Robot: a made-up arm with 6 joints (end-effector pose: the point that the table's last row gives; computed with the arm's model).
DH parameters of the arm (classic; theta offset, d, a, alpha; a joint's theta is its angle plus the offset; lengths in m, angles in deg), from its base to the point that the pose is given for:
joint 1: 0 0.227 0 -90
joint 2: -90 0 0.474 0
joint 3: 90 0.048 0 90
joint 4: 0 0.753 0 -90
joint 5: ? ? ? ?
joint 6: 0 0.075 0 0
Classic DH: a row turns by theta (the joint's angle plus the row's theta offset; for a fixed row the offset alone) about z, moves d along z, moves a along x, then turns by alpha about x.
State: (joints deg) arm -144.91 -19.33 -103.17 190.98 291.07 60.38
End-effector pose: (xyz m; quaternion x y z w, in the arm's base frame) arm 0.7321 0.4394 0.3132 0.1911 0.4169 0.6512 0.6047
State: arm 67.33 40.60 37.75 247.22 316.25 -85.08
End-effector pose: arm 0.3367 1.0548 0.7302 -0.3336 -0.6685 -0.4798 0.4600
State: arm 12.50 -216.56 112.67 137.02 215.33 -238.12
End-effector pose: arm -0.3914 -0.0679 -0.2890 0.0596 0.4395 -0.1479 0.8840
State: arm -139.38 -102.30 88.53 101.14 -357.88 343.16
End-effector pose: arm 0.5345 0.3916 0.9300 -0.1078 0.0626 -0.4607 0.8788
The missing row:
joint 5: 0 0 0 90
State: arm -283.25 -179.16 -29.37 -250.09 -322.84 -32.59
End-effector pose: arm 0.0023 0.4051 -0.9537 0.0694 -0.8923 -0.3952 0.2069
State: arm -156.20 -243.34 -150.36 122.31 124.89 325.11
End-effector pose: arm 0.0383 -0.0924 0.5868 -0.1214 0.9192 -0.3517 0.1293
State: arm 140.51 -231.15 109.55 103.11 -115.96 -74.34
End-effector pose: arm 0.2059 -0.1468 -0.4347 -0.5315 -0.1264 -0.4920 0.6778
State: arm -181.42 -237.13 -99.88 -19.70 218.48 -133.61
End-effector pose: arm -0.6302 -0.0481 0.6260 0.4981 0.7055 0.1713 0.4741
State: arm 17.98 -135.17 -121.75 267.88 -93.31 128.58
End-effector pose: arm 0.3373 0.2386 -0.2813 -0.3572 0.6196 0.6917 0.1006
